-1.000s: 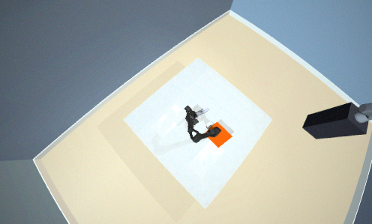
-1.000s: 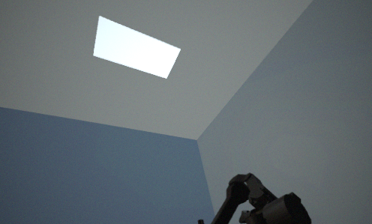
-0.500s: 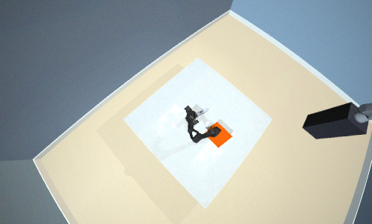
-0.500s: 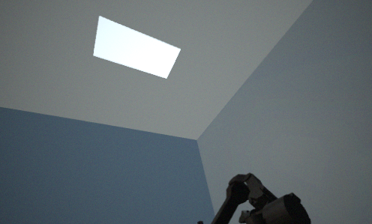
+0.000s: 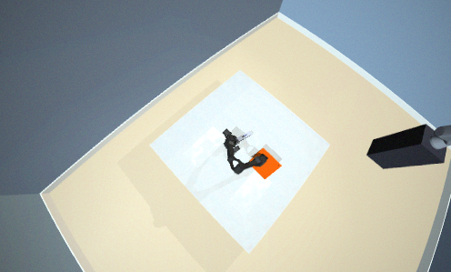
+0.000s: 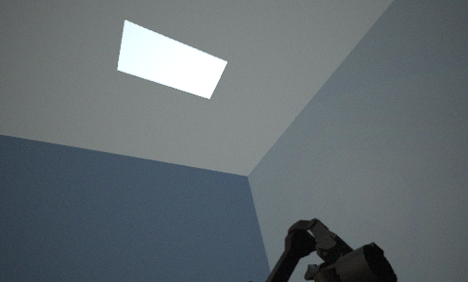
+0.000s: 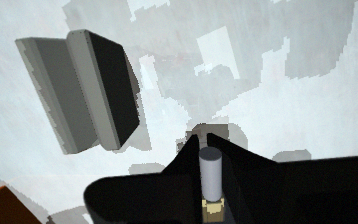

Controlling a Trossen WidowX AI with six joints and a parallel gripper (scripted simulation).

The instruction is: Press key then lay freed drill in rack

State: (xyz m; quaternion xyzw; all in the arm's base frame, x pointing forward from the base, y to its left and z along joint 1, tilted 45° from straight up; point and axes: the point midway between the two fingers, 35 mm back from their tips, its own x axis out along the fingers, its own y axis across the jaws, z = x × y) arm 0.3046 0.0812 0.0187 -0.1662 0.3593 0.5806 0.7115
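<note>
Right now my gripper tip is 50 mm to the left of the drill, 30 mm below it and 20 mm past it. From my gripper tip the other things lie so: grey ribbed block (70 mm to the left, 60 mm behind).
</note>
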